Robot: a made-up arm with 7 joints. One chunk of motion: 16 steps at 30 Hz.
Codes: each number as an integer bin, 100 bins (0 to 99) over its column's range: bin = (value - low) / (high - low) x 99, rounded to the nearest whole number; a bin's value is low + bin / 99 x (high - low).
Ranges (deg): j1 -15..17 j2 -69..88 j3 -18..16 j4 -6..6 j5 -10..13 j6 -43..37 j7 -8..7
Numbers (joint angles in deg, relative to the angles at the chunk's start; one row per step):
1: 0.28 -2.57 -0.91 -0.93 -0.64 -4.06 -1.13
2: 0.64 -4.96 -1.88 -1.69 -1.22 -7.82 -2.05
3: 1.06 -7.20 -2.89 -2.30 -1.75 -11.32 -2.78
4: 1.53 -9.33 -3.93 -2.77 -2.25 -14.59 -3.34
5: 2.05 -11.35 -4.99 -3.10 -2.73 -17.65 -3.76
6: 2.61 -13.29 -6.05 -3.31 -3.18 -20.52 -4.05
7: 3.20 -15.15 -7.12 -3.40 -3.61 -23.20 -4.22
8: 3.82 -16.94 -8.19 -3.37 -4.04 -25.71 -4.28
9: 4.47 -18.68 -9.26 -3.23 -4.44 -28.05 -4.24
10: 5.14 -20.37 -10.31 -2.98 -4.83 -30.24 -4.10
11: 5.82 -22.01 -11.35 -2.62 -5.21 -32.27 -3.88
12: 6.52 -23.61 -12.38 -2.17 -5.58 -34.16 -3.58
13: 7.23 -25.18 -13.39 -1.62 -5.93 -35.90 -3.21
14: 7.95 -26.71 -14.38 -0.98 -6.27 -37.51 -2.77
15: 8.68 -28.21 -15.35 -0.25 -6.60 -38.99 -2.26
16: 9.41 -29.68 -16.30 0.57 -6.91 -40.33 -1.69
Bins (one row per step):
1: 47 42 50 42 40 48 45
2: 48 40 47 36 38 44 39
3: 50 39 44 31 36 39 34
4: 51 38 41 27 33 35 31
5: 53 36 38 24 31 31 28
6: 54 35 35 22 29 28 26
7: 56 34 32 21 28 25 25
8: 58 33 29 22 26 21 25
9: 60 32 25 23 24 19 25
10: 62 31 22 25 22 16 26
11: 64 30 19 28 21 13 27
12: 67 29 16 32 19 11 29
13: 69 28 13 36 18 9 32
14: 71 27 11 41 16 7 35
15: 73 26 8 47 15 5 38
16: 76 25 5 54 13 3 42

